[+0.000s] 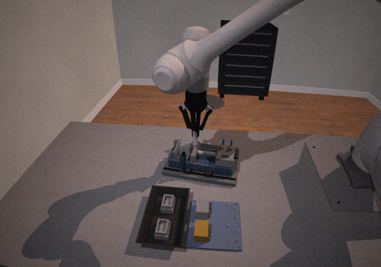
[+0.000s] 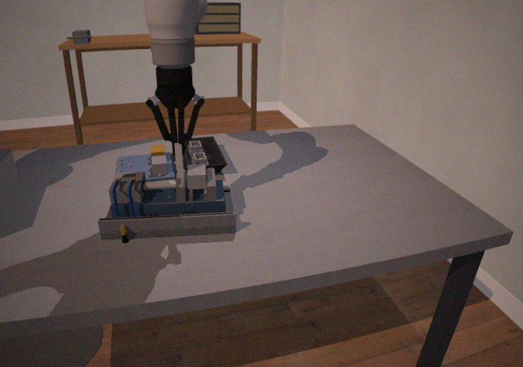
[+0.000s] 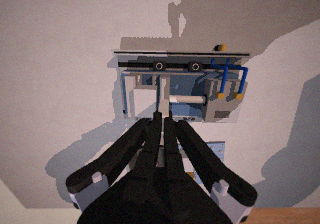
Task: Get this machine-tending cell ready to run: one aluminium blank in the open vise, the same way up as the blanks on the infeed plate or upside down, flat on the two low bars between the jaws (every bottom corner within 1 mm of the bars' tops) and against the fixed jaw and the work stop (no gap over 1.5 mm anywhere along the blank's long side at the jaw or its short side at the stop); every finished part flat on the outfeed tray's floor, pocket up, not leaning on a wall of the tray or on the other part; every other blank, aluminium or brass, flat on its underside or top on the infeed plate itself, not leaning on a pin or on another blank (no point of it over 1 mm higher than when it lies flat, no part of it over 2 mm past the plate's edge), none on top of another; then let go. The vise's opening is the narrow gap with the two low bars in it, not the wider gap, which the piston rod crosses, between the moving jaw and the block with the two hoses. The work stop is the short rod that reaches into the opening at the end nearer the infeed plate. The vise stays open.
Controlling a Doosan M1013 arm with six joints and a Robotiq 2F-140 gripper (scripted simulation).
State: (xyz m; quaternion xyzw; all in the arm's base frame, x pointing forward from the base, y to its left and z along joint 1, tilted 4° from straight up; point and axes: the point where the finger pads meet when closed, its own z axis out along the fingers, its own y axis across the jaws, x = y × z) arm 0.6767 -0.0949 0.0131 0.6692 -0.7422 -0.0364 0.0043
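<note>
Now: hand 110 mm above the blue vise and 30 mm past it. Also, from my hand: brass blank 330 mm to the left, 130 mm below, 60 mm behind; aluminium blank 240 mm to the left, 130 mm below, 50 mm behind; infeed plate 290 mm to the left, 150 mm below, 100 mm behind.
</note>
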